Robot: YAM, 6 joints.
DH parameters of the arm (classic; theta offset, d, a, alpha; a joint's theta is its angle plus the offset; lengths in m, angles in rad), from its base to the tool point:
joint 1: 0 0.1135 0.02 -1.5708
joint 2: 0 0 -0.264 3.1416
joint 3: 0.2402 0 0.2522 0
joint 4: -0.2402 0 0.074 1.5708
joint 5: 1.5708 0 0 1.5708
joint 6: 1.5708 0.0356 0 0
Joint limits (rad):
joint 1: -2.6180..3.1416
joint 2: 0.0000..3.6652
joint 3: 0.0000..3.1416
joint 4: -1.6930..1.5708
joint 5: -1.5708..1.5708
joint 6: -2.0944..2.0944
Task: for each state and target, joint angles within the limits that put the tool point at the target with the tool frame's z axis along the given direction. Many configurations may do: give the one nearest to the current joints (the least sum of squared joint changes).
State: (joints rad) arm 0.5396 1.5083 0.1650 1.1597 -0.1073 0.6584
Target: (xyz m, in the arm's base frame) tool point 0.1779 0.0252 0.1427 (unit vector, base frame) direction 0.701 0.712 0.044
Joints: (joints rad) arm -0.0009 1.5065 0.0018 1.5674 -0.7931 0.6584
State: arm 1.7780 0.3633 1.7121 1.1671 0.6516 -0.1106
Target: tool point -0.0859 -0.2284 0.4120 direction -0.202 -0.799 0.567
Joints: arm 1.1958 0.0020 0.9680 1.5691 0.1048 -0.1106
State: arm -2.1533 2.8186 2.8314 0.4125 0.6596 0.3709
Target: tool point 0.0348 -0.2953 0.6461 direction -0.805 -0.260 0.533
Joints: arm -1.3525 2.2245 3.1407 0.5066 1.0016 0.3709
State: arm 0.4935 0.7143 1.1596 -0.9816 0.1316 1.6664
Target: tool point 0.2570 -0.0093 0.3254 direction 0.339 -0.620 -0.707
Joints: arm 0.0521 1.3722 1.3161 -1.1060 0.6907 1.6664
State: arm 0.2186 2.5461 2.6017 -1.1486 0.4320 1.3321
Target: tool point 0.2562 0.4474 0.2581 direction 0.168 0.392 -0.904
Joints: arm 1.0472 2.5054 2.6172 -1.2445 -0.0505 1.3321
